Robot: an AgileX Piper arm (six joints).
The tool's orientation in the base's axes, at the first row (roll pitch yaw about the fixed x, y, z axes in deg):
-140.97 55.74 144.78
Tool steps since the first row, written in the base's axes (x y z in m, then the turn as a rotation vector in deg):
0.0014 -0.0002 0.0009 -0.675 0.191 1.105
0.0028 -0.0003 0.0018 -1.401 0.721 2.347
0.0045 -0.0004 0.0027 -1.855 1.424 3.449
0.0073 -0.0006 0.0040 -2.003 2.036 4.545
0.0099 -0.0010 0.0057 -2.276 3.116 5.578
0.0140 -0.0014 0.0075 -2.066 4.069 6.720
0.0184 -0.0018 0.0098 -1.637 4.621 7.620
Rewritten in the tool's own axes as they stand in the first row. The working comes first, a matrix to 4 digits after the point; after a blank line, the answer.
The tool's axes in the first row as the columns of a matrix, in the base's axes (used below as rounded here):
-0.4599 0.8732 0.1613
0.3247 0.3345 -0.8847
-0.8265 -0.3545 -0.4373

-0.0015 0.0008 0.0000 -0.541 -0.917 -0.761
-0.0029 0.0017 -0.0001 -1.061 -1.814 -1.890
-0.0044 0.0028 -0.0001 -1.535 -2.366 -3.067
-0.0069 0.0048 0.0000 -2.174 -2.679 -4.112
-0.0096 0.0063 0.0000 -2.552 -2.923 -5.563
-0.0131 0.0091 0.0002 -3.283 -2.825 -6.872
-0.0171 0.0120 0.0003 -4.045 -2.585 -7.684

